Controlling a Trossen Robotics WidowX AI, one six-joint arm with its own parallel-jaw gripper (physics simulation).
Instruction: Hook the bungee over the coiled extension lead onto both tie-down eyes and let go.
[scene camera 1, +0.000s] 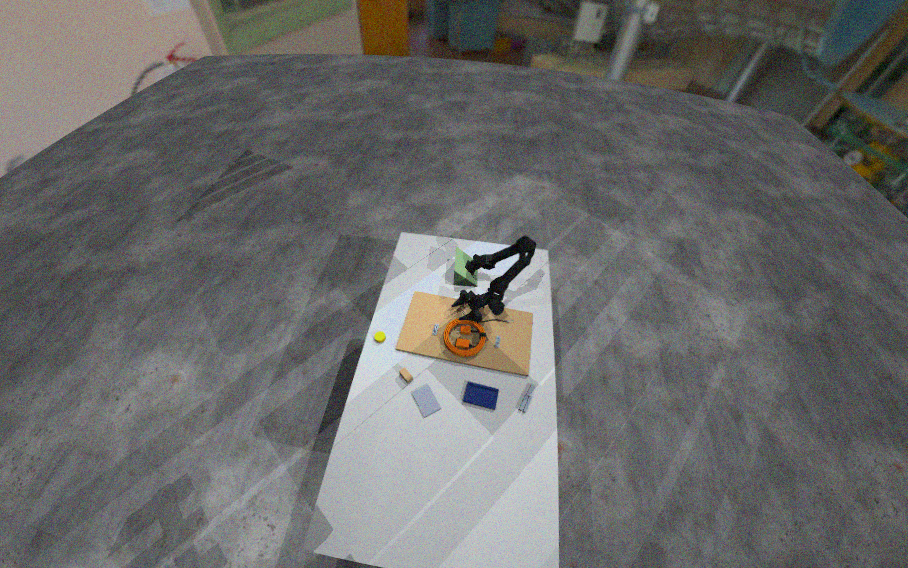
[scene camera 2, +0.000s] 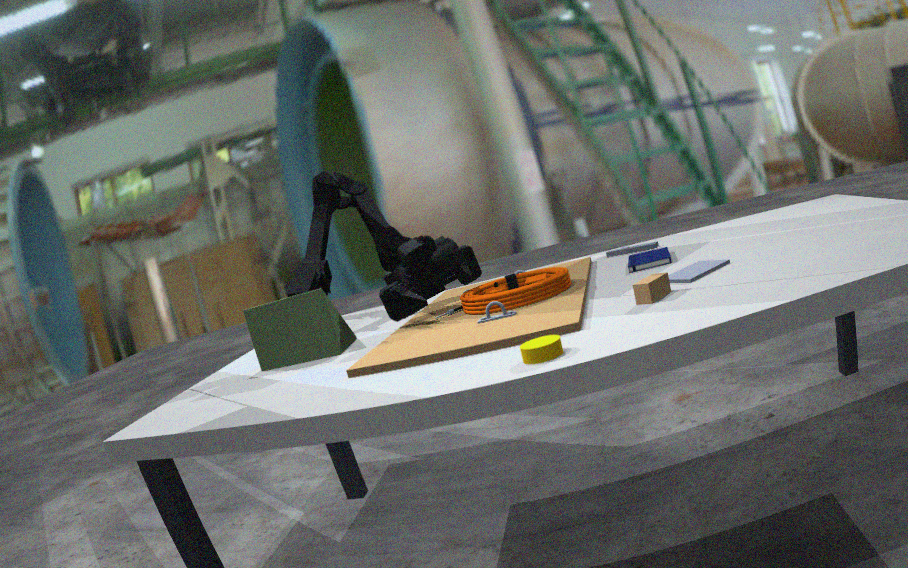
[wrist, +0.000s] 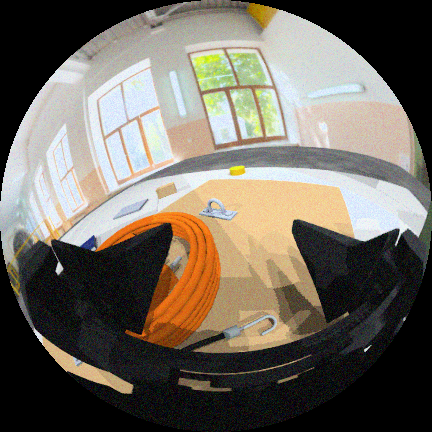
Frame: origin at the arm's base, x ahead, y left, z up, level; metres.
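Seen in the pictures: gripper, between the fingertips: (scene camera 1: 455, 312) (scene camera 2: 449, 290) (wrist: 234, 227); arm's base, origin of its link: (scene camera 1: 470, 267) (scene camera 2: 302, 330).
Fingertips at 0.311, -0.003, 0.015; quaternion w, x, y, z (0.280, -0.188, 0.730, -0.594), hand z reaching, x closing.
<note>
Pixels of each thing's top centre, then the offset from my fingertips to it, as dx, dy, dz. "pt": a spot on its surface instead. Level surfaces: height alone.
- orange coiled extension lead, centre of its top: (wrist: 123, 258) (scene camera 2: 514, 280) (scene camera 1: 464, 334) +0.093, +0.074, -0.019
- wooden board, height of its surface: dz -0.049
- tie-down eye, centre of its top: (wrist: 213, 197) (scene camera 2: 493, 301) (scene camera 1: 435, 326) +0.088, -0.071, -0.022
- black cord, a spot on its surface: (wrist: 207, 341) pt -0.020, +0.069, -0.043
- grey hook, centre of its top: (wrist: 259, 326) -0.042, +0.040, -0.044
- yellow disc, centre of its top: (scene camera 2: 540, 341) (wrist: 236, 167) (scene camera 1: 379, 336) +0.201, -0.314, -0.042
- wooden block, centre of its top: (scene camera 2: 650, 278) (wrist: 164, 185) (scene camera 1: 405, 373) +0.346, -0.129, -0.031
- grey-blue plate, centre of its top: (scene camera 2: 694, 269) (wrist: 129, 207) (scene camera 1: 426, 400) +0.426, -0.012, -0.055
- blue tray, centre of its top: (scene camera 2: 648, 256) (scene camera 1: 481, 395) +0.341, +0.210, -0.049
- grey part, centre of its top: (scene camera 2: 631, 246) (scene camera 1: 528, 397) +0.300, +0.411, -0.049
The orange coiled extension lead (scene camera 1: 447, 338) (scene camera 2: 508, 302) (wrist: 206, 270) lies on the wooden board (scene camera 1: 515, 355) (scene camera 2: 549, 318) (wrist: 285, 200). One tie-down eye (scene camera 1: 435, 329) (scene camera 2: 496, 312) (wrist: 218, 213) stands beside the coil; the other eye (scene camera 1: 497, 341) is on its opposite side. The bungee shows as a black cord (wrist: 207, 341) ending in a grey hook (wrist: 270, 326), lying beside the coil, apart from the near eye. The rest of the cord is hidden in the wrist view. My gripper (scene camera 1: 461, 310) (scene camera 2: 435, 288) (wrist: 234, 227) is open, low over the board, its left finger over the coil in the wrist view.
A green wedge (scene camera 1: 464, 271) (scene camera 2: 294, 329) stands behind the board. A yellow disc (scene camera 1: 379, 336) (scene camera 2: 541, 349) (wrist: 237, 170), a wooden block (scene camera 1: 405, 375) (scene camera 2: 651, 288) (wrist: 166, 190), a grey-blue plate (scene camera 1: 425, 399) (scene camera 2: 699, 270), a blue tray (scene camera 1: 480, 395) and a grey part (scene camera 1: 526, 397) lie around it.
</note>
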